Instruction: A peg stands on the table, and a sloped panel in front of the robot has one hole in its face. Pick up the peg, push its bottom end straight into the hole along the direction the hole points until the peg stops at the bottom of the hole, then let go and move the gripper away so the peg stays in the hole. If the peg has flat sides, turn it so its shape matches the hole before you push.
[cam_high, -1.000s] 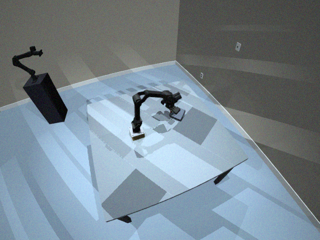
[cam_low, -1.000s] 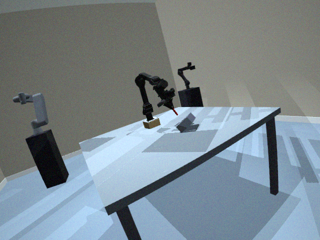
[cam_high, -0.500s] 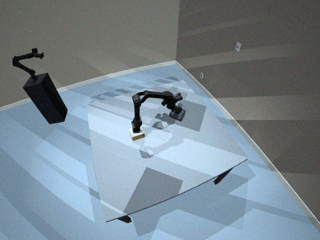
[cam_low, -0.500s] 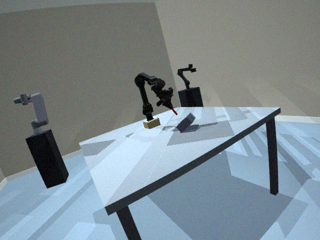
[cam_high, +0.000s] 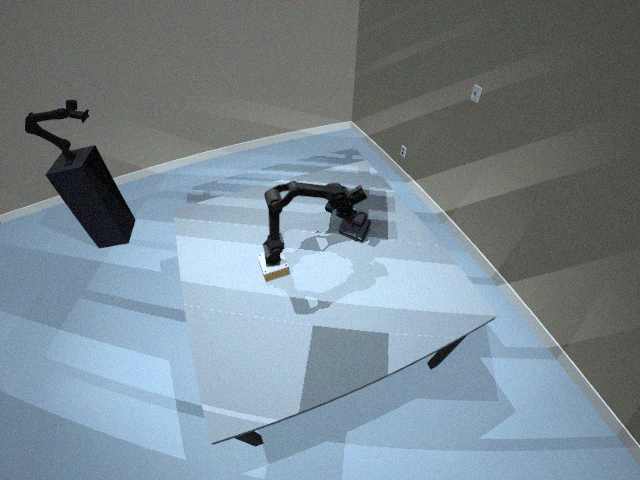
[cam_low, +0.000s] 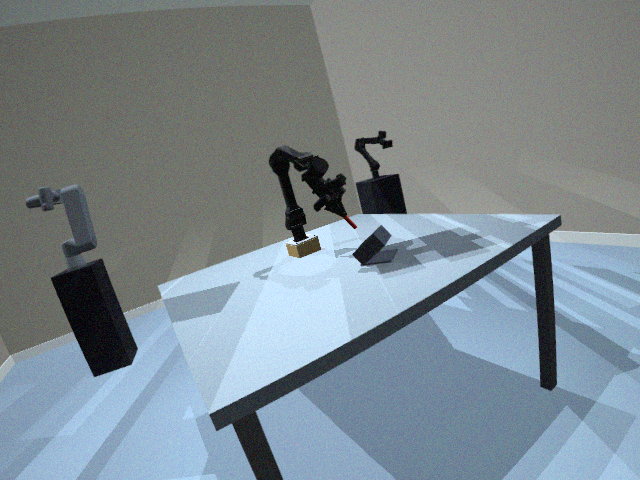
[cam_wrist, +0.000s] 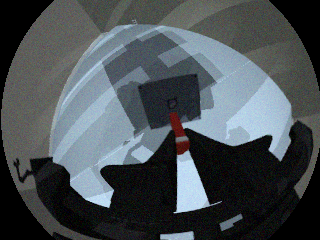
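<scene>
My gripper tip is 6 cm short of the panel, 5 cm to the right of it and 12 cm above it. The rest, counted from my gripper tip: red peg (right at my gripper tip).
</scene>
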